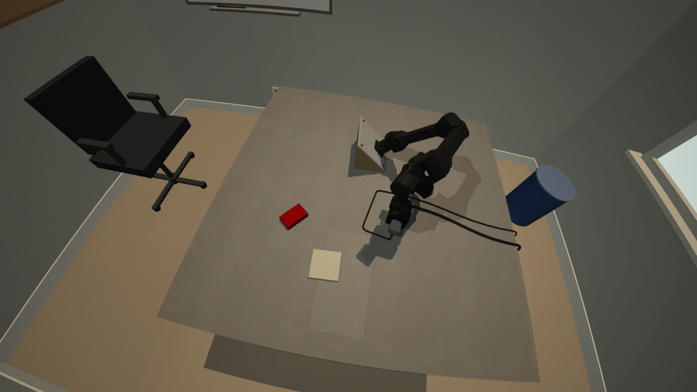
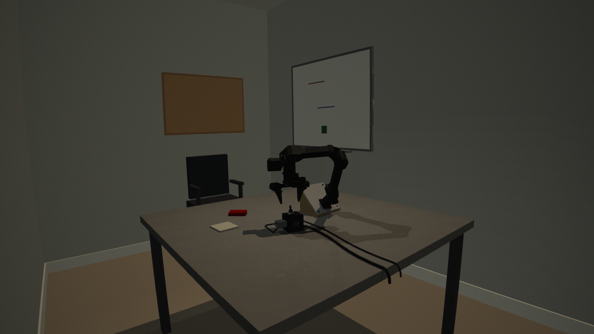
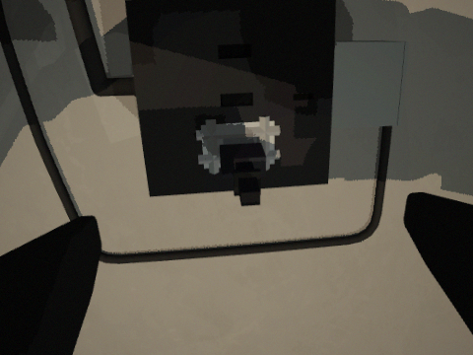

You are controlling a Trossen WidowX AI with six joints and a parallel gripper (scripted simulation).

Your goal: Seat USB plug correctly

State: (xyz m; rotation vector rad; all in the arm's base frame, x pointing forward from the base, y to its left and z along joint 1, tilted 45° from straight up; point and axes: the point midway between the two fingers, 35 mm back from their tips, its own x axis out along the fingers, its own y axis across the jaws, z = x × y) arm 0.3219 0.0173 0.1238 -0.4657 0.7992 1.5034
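Right now the dark USB plug is 30 mm below my gripper tip. The rest, counted from my gripper tip: silver socket 10 mm to the left, 60 mm below; red block 100 mm ahead, 380 mm to the right, 120 mm below.
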